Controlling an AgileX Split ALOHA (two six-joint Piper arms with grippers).
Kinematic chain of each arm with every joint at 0, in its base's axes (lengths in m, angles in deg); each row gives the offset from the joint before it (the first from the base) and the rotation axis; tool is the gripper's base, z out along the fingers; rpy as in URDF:
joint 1: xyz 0 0 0.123 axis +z
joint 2: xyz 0 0 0 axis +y
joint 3: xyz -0.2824 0 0.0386 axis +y
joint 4: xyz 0.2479 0 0.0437 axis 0.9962 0 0.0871
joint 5: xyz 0 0 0 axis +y
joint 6: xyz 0.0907 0 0.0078 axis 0.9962 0 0.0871
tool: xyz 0 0 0 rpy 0 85 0
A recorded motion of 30 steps. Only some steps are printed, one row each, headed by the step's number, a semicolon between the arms.
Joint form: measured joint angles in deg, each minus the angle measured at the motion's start. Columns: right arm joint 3, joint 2, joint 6, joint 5, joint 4, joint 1; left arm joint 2, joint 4, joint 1, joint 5, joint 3, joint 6.
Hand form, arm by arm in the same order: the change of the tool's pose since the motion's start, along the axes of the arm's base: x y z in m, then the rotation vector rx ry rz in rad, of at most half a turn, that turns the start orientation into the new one. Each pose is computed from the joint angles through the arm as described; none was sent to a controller.
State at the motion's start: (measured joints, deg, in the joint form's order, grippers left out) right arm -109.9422 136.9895 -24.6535 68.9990 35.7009 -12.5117; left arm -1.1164 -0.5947 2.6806 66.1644 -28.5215 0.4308
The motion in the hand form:
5: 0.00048 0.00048 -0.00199 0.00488 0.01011 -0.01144; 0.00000 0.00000 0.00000 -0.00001 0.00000 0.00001
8: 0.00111 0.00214 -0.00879 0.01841 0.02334 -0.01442; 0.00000 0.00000 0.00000 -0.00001 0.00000 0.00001
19: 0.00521 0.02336 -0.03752 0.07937 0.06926 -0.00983; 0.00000 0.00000 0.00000 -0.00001 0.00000 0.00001
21: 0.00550 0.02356 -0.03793 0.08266 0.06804 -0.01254; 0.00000 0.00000 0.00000 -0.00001 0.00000 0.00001
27: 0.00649 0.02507 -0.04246 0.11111 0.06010 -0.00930; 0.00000 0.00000 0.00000 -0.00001 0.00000 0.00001
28: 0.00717 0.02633 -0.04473 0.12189 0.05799 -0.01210; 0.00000 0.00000 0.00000 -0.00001 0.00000 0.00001
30: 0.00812 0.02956 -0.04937 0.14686 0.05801 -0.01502; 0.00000 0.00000 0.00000 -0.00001 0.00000 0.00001
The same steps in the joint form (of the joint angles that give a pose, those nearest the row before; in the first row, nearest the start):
5: -0.11 0.31 0.79 0.00 0.12 0.05; 0.00 0.00 0.00 0.00 0.00 0.00
8: -0.12 1.19 0.84 0.00 0.77 0.17; 0.00 0.00 0.00 0.00 0.00 0.00
19: -0.12 4.94 0.90 -0.69 4.21 2.30; 0.00 0.00 0.00 0.00 0.00 0.00
21: -0.11 5.01 0.87 -0.81 4.46 2.30; 0.00 0.00 0.00 0.00 0.00 0.00
27: -0.11 5.75 -0.52 -0.89 6.40 2.25; 0.00 0.00 0.00 0.00 0.00 0.00
28: -0.12 6.09 -0.82 -1.10 7.19 2.32; 0.00 0.00 0.00 0.00 0.00 0.00
30: -0.12 6.82 -1.42 -1.22 8.84 2.51; 0.00 0.00 0.00 0.00 0.00 0.00

